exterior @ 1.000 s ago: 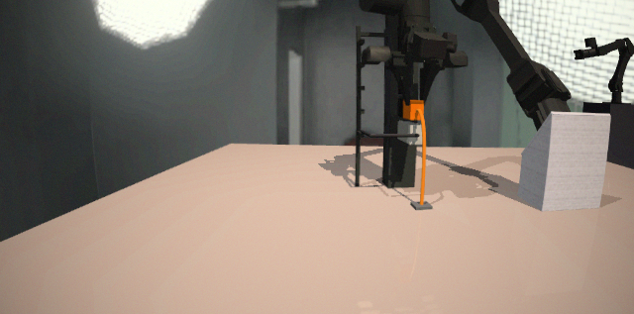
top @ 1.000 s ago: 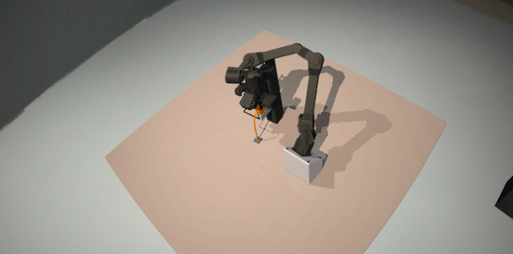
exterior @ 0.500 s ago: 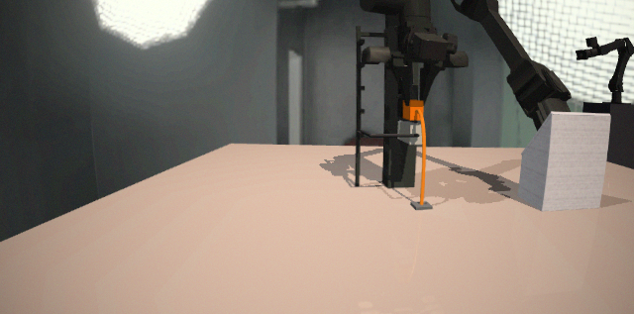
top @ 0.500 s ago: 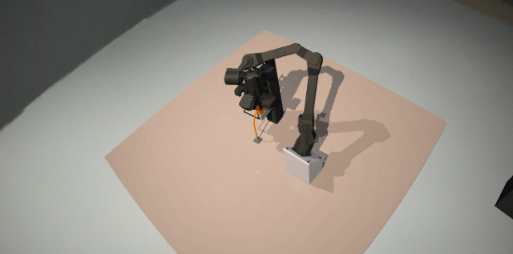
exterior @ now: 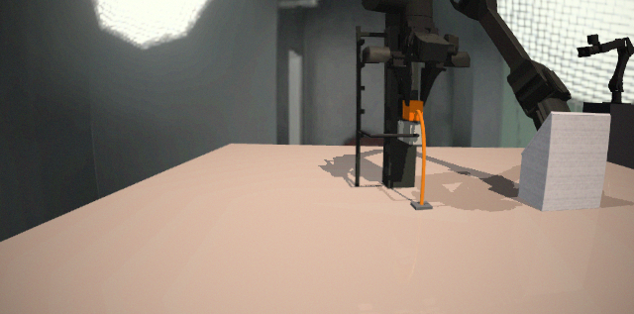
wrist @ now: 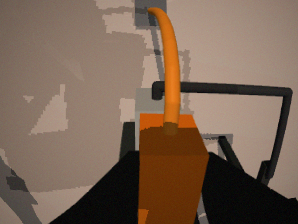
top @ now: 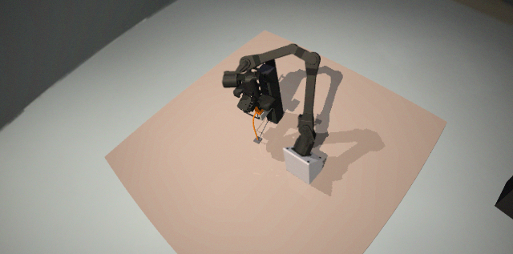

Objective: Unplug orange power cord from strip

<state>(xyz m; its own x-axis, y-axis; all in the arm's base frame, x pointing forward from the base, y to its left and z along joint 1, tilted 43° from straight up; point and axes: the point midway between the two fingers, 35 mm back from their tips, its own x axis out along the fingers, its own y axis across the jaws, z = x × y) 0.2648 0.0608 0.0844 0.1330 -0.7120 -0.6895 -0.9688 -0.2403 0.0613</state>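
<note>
My gripper tip is 3 cm to the left of the orange plug and 1 cm short of it. From my gripper tip the other things lie so: grey anchor (17 cm below, 5 cm to the left, 2 cm behind).
</note>
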